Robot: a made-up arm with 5 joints.
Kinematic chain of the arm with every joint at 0, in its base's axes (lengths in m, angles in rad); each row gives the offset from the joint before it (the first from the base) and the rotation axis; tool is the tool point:
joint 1: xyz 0 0 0.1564 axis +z
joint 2: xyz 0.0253 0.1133 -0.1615 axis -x
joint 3: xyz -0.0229 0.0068 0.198 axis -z
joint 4: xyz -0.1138 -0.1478 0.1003 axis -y
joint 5: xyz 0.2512 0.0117 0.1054 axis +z
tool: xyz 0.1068 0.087 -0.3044
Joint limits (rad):
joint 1: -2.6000..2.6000
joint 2: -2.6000..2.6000
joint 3: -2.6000..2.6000
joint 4: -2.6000..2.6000
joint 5: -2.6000..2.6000
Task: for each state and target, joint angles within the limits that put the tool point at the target. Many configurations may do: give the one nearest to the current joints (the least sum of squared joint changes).
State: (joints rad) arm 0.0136 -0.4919 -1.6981 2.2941 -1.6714
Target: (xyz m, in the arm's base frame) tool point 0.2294 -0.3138 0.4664
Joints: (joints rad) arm -0.1596 -0.6711 -1.5836 1.9364 -2.2105
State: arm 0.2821 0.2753 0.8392 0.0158 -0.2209
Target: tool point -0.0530 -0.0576 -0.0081
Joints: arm 0.0879 0.2905 1.3013 -0.4586 -0.4335
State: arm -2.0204 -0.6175 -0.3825 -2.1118 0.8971
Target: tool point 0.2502 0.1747 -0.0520
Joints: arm -2.4532 -0.7638 -0.3228 -1.6104 0.6875
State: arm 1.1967 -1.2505 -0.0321 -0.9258 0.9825
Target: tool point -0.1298 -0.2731 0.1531
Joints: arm 1.4028 -1.2289 0.4256 -1.6109 1.0844
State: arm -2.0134 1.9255 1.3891 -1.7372 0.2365
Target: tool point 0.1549 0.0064 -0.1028
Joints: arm -2.6000 1.5494 0.5846 -1.1024 0.6797
